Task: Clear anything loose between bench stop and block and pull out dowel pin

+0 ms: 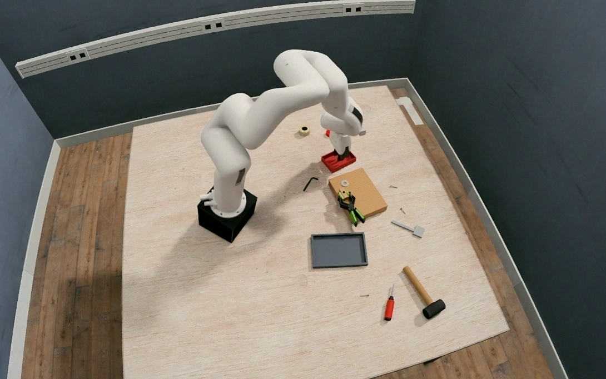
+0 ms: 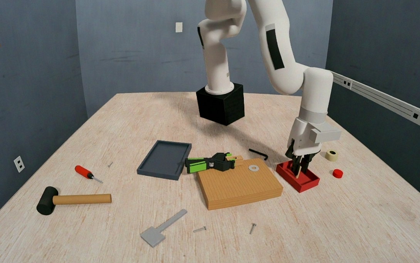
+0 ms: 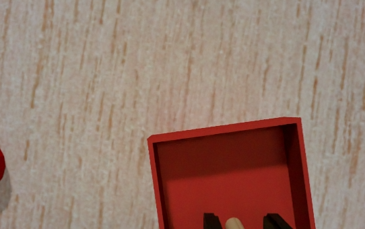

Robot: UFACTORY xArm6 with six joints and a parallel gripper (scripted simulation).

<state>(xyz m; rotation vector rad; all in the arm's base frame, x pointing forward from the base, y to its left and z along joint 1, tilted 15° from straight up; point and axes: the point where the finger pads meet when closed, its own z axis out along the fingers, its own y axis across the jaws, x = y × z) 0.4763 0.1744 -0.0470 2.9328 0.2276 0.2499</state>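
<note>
The dowel pin lies 2 cm below my hand. Round my hand: red cap 16 cm to the left, 3 cm below, 1 cm ahead; red tray 4 cm below; washer 14 cm to the right, 2 cm behind, 1 cm below.
</note>
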